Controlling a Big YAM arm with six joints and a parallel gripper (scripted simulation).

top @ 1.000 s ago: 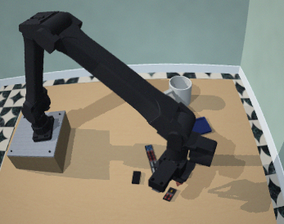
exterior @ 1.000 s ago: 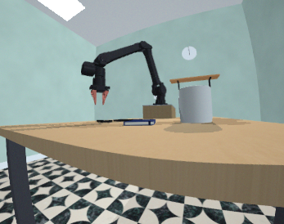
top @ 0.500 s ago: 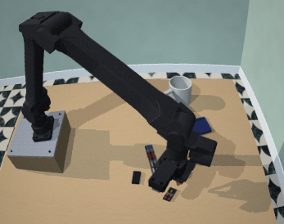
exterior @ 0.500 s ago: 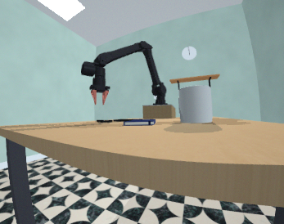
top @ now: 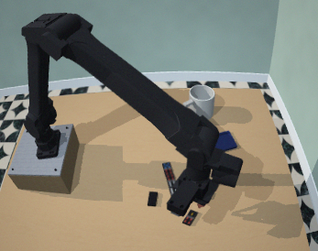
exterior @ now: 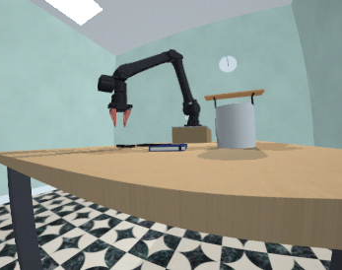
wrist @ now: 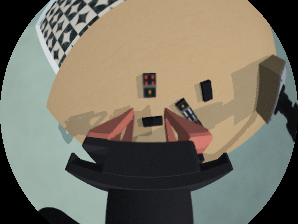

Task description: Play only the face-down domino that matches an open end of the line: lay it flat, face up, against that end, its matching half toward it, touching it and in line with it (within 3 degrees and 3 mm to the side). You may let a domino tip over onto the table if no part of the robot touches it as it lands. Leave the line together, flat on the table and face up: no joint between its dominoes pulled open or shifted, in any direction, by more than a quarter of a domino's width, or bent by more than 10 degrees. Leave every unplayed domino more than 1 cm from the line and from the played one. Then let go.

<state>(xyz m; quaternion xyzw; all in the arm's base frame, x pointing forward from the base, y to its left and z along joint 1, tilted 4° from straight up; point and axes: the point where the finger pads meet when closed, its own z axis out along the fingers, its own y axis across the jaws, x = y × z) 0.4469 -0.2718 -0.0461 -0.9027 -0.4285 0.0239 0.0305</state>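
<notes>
The domino lies 10 mm behind my hand and 90 mm below it. Also, from my hand: white mug: 120 mm ahead, 450 mm to the left, 50 mm below.
</notes>
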